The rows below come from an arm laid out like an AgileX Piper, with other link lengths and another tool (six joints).
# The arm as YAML. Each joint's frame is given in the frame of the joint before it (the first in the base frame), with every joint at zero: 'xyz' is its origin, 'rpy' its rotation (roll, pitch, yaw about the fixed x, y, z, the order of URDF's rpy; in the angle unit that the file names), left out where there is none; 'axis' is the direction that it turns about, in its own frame. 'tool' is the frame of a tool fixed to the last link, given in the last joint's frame.
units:
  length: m
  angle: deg
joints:
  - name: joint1
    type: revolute
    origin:
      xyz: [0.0, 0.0, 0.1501]
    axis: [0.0, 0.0, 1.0]
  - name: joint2
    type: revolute
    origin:
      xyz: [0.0, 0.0, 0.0]
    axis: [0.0, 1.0, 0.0]
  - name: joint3
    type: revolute
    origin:
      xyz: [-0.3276, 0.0, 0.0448]
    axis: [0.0, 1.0, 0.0]
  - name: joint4
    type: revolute
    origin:
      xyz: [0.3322, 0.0, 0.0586]
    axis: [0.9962, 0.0, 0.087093]
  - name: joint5
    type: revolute
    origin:
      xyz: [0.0, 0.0, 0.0]
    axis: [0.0, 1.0, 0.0]
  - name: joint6
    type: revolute
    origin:
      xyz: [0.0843, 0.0, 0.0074]
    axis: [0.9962, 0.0, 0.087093]
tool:
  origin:
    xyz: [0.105, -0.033, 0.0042]
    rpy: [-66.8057, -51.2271, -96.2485]
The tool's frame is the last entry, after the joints.
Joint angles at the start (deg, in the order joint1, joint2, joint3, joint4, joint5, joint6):
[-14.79 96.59 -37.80 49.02 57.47 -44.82]
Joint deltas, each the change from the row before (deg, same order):
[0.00 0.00 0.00 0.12 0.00 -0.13]
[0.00 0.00 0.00 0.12 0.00 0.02]
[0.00 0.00 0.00 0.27 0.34 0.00]
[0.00 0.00 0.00 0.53 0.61 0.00]
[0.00 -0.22 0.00 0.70 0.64 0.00]
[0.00 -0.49 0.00 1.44 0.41 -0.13]
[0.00 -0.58 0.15 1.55 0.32 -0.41]
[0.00 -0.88 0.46 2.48 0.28 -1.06]
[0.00 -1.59 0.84 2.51 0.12 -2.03]
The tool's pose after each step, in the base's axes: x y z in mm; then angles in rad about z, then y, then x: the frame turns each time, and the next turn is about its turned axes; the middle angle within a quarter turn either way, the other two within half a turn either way. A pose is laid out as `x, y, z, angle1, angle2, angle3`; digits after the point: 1 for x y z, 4 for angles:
294.4, 20.8, 51.2, -0.6309, 0.4327, -2.2970
294.6, 21.0, 51.4, -0.6324, 0.4333, -2.2959
294.4, 22.2, 52.1, -0.6314, 0.4393, -2.2908
294.0, 24.4, 53.4, -0.6299, 0.4501, -2.2812
294.3, 26.8, 56.1, -0.6288, 0.4583, -2.2678
297.1, 29.8, 60.6, -0.6338, 0.4602, -2.2450
299.5, 32.9, 65.0, -0.6364, 0.4594, -2.2198
302.5, 37.5, 71.0, -0.6379, 0.4546, -2.1802
304.7, 41.8, 78.9, -0.6271, 0.4305, -2.1335

